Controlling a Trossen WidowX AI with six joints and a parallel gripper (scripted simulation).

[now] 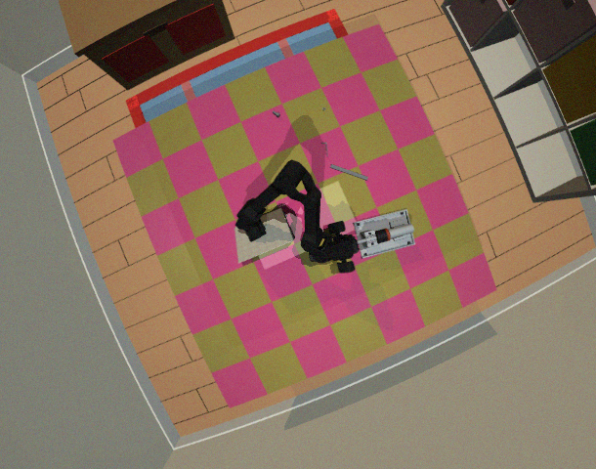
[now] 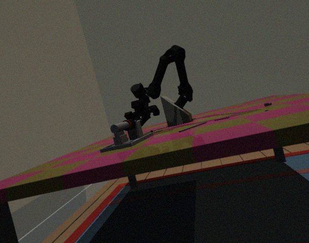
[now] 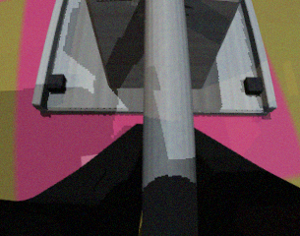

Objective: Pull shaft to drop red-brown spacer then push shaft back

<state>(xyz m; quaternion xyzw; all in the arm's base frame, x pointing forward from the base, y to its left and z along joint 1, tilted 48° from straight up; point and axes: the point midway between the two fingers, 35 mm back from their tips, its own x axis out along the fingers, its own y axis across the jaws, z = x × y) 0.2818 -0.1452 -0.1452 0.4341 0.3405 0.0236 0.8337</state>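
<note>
My gripper tip is 50 mm short of the grey shaft, 30 mm below it and 10 mm to the left of it. Round my gripper tip: grey bolt: 620 mm to the left, 50 mm below, 10 mm behind; then thin grey bar: 250 mm to the left, 130 mm ahead, 50 mm below; then support block: 150 mm ahead, 40 mm to the right, 10 mm below.
</note>
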